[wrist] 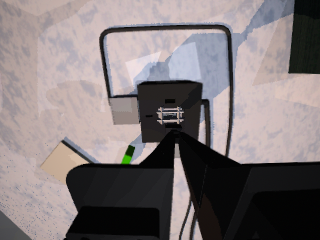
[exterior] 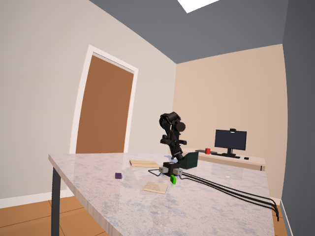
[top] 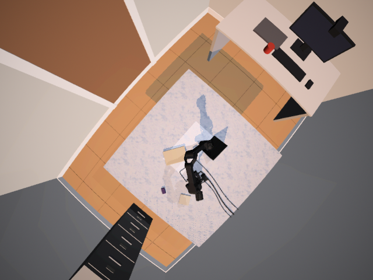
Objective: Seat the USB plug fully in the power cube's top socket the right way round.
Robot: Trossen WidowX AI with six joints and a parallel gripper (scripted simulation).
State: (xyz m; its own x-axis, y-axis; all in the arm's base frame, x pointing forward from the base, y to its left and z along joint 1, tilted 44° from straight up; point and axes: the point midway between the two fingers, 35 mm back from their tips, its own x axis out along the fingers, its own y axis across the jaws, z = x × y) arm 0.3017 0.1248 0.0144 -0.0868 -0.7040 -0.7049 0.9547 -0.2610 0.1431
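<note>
Now: the dark USB plug 2 cm below my gripper tip. The rest, counted from my gripper tip: metal-rimmed socket: 6 cm below; then purple block: 31 cm ahead, 14 cm to the right, 12 cm below; then green block: 11 cm ahead, 9 cm to the left, 11 cm below.
</note>
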